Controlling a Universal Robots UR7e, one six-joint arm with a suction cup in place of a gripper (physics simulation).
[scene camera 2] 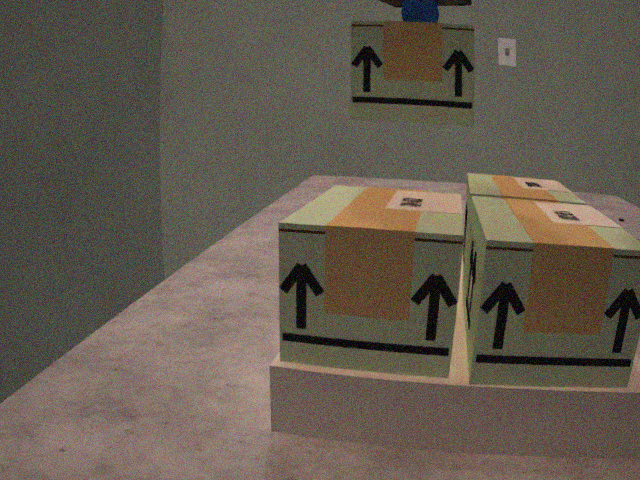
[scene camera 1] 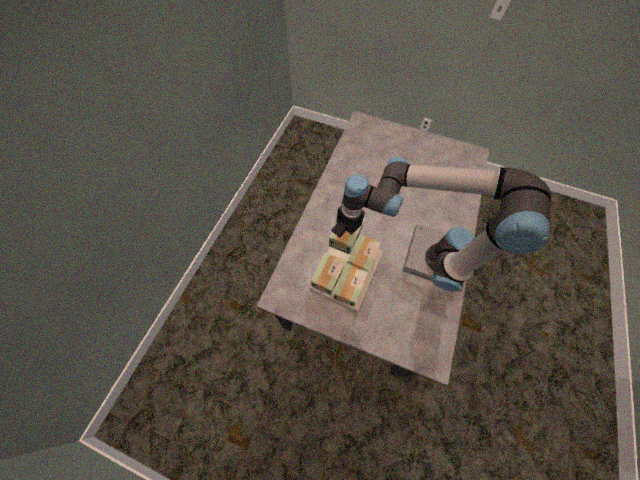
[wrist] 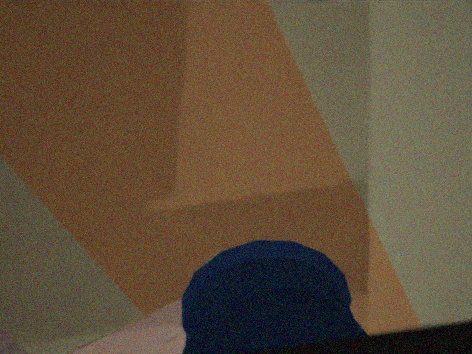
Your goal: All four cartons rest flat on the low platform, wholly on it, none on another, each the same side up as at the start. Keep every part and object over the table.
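Places are measured from the arm's base along level axes (x left, y back, z up), in metres.
Pixels of known places: hand, its tool point: (wrist: 260, 272).
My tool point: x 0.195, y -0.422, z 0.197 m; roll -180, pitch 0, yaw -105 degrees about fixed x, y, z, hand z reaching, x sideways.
Note:
Behind a point stands the place of what it marks.
My suction gripper (scene camera 1: 347, 226) @[x 0.195, y -0.422, z 0.197 m] (scene camera 2: 420, 11) (wrist: 270, 300) has its blue cup on the taped top of a green carton. This held carton (scene camera 1: 343, 241) @[x 0.260, y -0.408, z 0.211 m] (scene camera 2: 412, 64) @[x 0.269, y -0.417, z 0.174 m] (wrist: 260, 125) @[x 0.232, y -0.436, z 0.210 m] hangs level, arrows up, clear above the back left part of the low platform (scene camera 1: 339, 253) @[x 0.222, y -0.430, z -0.012 m] (scene camera 2: 413, 413) @[x 0.433, y -0.378, z -0.033 m]. Three cartons rest flat on the platform, arrows up in the scene camera 2 view: one at front left (scene camera 1: 326, 273) @[x 0.369, y -0.418, z 0.073 m] (scene camera 2: 369, 279) @[x 0.428, y -0.410, z 0.045 m], one at front right (scene camera 1: 351, 283) @[x 0.353, y -0.304, z 0.074 m] (scene camera 2: 566, 294) @[x 0.422, y -0.299, z 0.045 m], one at back right (scene camera 1: 364, 252) @[x 0.194, y -0.323, z 0.073 m] (scene camera 2: 522, 186) @[x 0.196, y -0.321, z 0.073 m]. A narrow gap separates the two front cartons. The held carton's underside is hidden.
The stone-patterned table (scene camera 1: 392, 310) @[x 0.323, y -0.090, z -0.060 m] (scene camera 2: 155, 372) @[x 0.404, y -0.579, z -0.060 m] extends around the platform, its left edge nearby. The arm's base stands on a grey plate (scene camera 1: 417, 250) @[x 0.017, y -0.114, z 0.000 m] to the right. The forearm reaches over the table. A wall (scene camera 2: 248, 103) stands behind.

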